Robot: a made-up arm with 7 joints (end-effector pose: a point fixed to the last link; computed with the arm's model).
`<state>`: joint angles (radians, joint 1 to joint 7).
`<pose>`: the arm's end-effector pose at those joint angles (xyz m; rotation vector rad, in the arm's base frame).
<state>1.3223 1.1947 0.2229 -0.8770 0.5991 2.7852 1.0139</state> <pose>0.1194 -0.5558 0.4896 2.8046 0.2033 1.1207</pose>
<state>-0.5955 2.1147 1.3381 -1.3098 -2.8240 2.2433 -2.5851</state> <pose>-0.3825 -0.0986 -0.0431 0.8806 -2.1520 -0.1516</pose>
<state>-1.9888 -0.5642 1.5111 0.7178 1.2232 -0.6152 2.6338</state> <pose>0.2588 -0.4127 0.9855 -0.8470 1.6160 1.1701</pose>
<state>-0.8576 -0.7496 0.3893 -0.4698 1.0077 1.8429 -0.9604</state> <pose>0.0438 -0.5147 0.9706 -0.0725 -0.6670 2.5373</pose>
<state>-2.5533 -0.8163 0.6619 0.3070 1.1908 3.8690 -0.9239</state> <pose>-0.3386 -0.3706 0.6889 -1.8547 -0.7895 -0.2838</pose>
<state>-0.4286 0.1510 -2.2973 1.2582 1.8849 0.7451 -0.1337</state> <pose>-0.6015 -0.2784 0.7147 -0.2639 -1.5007 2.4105</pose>
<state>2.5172 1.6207 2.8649 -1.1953 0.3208 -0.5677 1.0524</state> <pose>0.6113 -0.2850 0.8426 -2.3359 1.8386 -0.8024</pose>
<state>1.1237 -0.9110 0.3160 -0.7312 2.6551 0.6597 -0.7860</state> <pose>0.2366 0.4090 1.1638 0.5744 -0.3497 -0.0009</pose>
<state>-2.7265 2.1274 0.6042 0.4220 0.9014 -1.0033 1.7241</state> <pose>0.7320 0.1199 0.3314 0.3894 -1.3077 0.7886</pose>
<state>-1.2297 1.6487 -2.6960 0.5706 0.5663 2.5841 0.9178</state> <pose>-0.1901 0.5115 0.2071 -1.5109 0.3285 -0.0385</pose>
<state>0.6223 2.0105 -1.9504 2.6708 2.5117 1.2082 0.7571</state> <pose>0.2195 -0.0405 0.5668 1.4860 0.4815 1.7533</pose>
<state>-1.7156 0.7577 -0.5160 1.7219 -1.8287 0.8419 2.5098</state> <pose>-0.2198 -0.1249 1.1046 -0.8461 -1.1095 1.2386</pose>
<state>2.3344 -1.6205 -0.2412 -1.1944 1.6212 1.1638 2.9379</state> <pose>-0.3908 0.5327 0.8089 0.9768 -0.1082 -2.3286</pose>
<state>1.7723 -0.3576 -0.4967 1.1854 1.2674 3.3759 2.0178</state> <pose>0.1403 0.3692 0.6210 0.6327 0.9387 0.0771</pose>
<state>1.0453 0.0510 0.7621 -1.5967 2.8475 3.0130 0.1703</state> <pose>-0.0483 -0.3209 0.8159 0.3730 0.0701 1.9511</pose>
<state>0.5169 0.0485 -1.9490 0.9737 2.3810 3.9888 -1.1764</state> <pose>0.2726 -0.2966 0.9135 -0.9531 -2.3754 -0.1512</pose>
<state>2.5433 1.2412 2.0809 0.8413 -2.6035 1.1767 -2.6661</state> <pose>0.5105 -0.5233 0.2648 1.3057 -0.8595 1.6637</pose>
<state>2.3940 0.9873 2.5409 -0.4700 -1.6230 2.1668 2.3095</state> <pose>0.5519 0.0273 0.8413 1.5222 0.3931 2.3233</pose>
